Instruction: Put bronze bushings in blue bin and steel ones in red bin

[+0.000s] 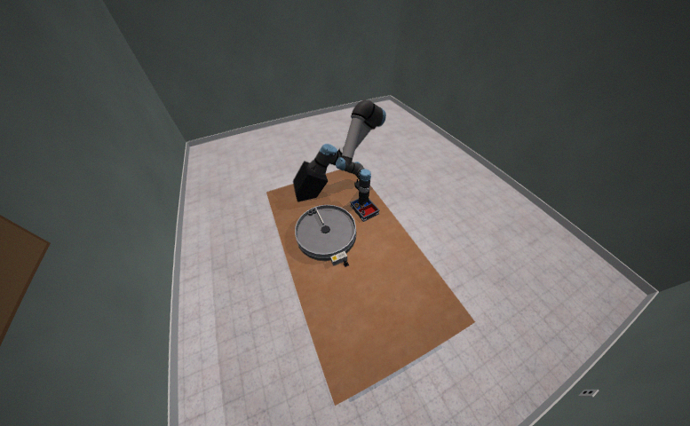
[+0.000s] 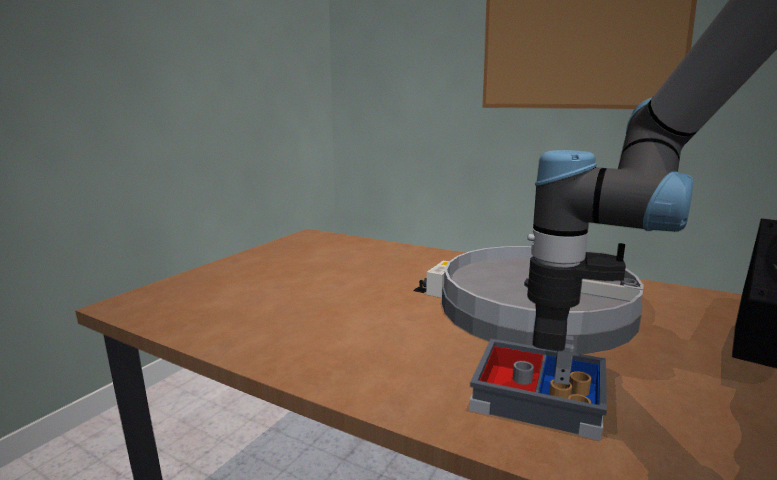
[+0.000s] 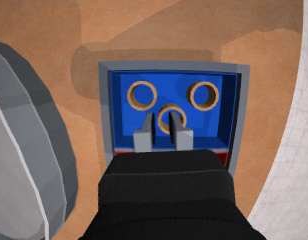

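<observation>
Right now the bin is 30 mm below my hand, 30 mm ahead of it and 20 mm to the left of it. The rest, counted from my hand: grey turntable: 310 mm to the right, 160 mm ahead.
</observation>
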